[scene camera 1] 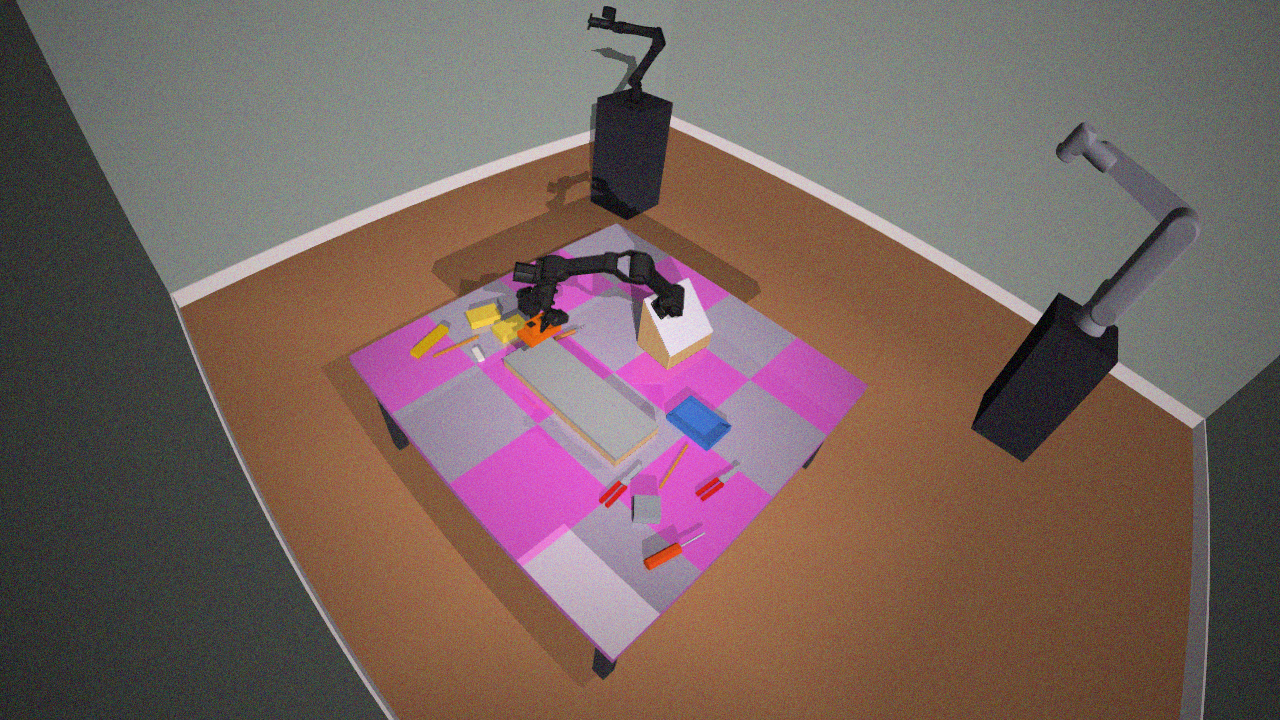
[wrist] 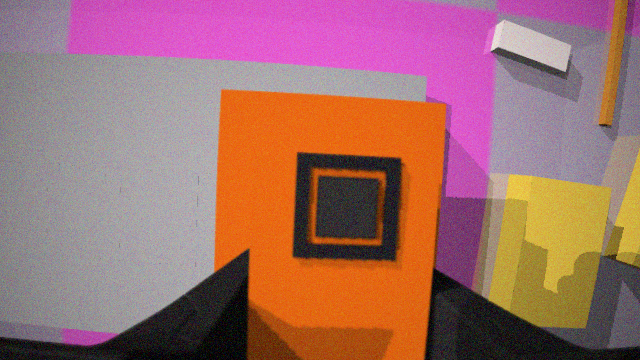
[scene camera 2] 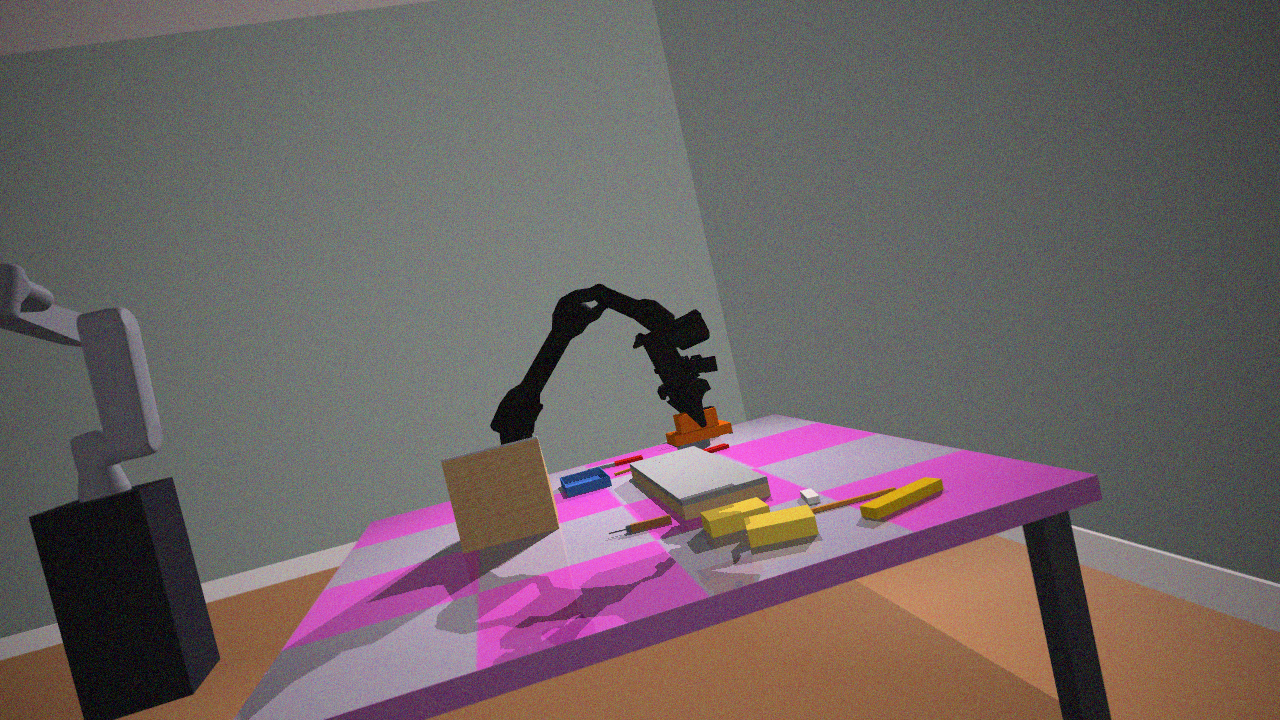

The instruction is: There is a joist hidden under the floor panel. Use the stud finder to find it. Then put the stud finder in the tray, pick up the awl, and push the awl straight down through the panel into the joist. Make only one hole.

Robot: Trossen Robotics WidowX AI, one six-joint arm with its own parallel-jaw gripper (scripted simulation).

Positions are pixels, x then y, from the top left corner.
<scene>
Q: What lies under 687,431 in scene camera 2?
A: An orange stud finder.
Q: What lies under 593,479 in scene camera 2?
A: A blue tray.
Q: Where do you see a blue tray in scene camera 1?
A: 704,427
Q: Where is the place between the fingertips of my gripper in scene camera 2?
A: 701,425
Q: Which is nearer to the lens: the orange stud finder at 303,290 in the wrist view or the small white block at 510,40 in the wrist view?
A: The orange stud finder.
</scene>
